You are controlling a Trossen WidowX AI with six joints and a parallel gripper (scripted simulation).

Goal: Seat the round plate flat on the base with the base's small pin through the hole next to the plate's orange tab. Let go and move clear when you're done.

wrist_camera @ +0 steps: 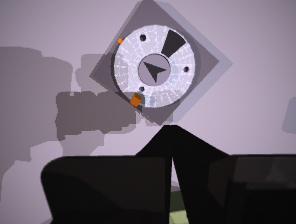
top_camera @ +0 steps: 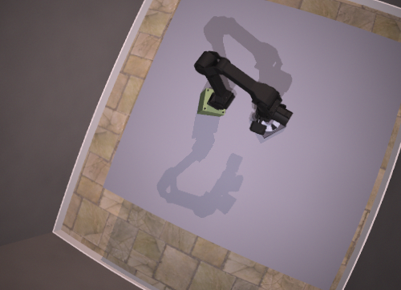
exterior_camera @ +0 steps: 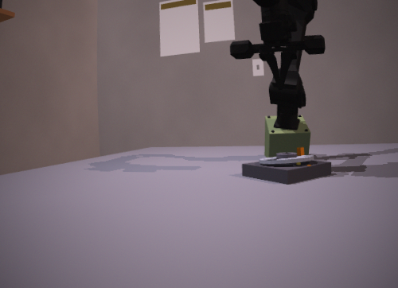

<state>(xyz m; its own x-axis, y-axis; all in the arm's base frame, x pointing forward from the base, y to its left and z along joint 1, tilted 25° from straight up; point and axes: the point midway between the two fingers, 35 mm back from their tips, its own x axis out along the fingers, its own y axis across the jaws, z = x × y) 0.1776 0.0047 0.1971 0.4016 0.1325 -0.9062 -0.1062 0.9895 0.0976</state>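
My hand is 180 mm above the yellowish pin, 40 mm to the right of it and 40 mm short of it. Round my hand: dark square base (190 mm below, 20 mm ahead, 10 mm to the left); round plate (160 mm below, 20 mm ahead, 10 mm to the left); grey central hub (160 mm below, 20 mm ahead, 10 mm to the left).
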